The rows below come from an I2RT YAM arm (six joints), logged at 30 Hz.
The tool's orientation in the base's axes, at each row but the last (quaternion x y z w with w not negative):
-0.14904, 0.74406, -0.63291, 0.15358
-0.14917, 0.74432, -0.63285, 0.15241
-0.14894, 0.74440, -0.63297, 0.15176
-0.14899, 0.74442, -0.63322, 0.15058
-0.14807, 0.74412, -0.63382, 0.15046
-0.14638, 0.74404, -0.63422, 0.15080
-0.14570, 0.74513, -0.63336, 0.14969
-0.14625, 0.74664, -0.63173, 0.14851
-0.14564, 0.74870, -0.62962, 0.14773
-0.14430, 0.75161, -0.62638, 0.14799
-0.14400, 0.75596, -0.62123, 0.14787
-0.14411, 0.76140, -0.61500, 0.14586
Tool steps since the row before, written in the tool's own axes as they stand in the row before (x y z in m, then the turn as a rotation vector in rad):
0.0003, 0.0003, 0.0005, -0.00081, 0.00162, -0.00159
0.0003, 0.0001, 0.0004, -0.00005, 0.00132, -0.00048
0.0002, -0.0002, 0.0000, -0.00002, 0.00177, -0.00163
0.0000, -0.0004, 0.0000, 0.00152, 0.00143, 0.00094
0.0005, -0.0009, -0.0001, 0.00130, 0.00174, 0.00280
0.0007, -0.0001, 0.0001, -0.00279, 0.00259, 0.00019
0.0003, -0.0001, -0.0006, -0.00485, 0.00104, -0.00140
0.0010, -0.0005, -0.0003, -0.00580, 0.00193, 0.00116
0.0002, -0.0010, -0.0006, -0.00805, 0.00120, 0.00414
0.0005, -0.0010, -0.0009, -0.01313, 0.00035, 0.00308
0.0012, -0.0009, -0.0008, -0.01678, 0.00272, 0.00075
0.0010, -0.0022, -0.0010, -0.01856, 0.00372, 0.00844
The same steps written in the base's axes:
-0.0001, -0.0005, -0.0004, 0.00003, 0.00201, -0.00133
-0.0001, -0.0005, -0.0002, -0.00019, 0.00066, -0.00123
-0.0002, -0.0001, 0.0002, -0.00071, 0.00174, -0.00150
0.0000, -0.0001, 0.0004, -0.00104, -0.00125, -0.00161
-0.0005, -0.0003, 0.0009, -0.00008, -0.00279, -0.00219
-0.0006, -0.0004, 0.0001, 0.00255, 0.00137, -0.00248
-0.0005, 0.0004, 0.0002, 0.00383, 0.00339, -0.00063
-0.0010, -0.0002, 0.0005, 0.00571, 0.00162, -0.00187
-0.0004, 0.0003, 0.0011, 0.00899, -0.00027, -0.00156
-0.0008, 0.0004, 0.0011, 0.01324, 0.00257, -0.00033
-0.0014, 0.0001, 0.0010, 0.01556, 0.00657, -0.00206
-0.0012, 0.0001, 0.0023, 0.02022, 0.00060, -0.00450

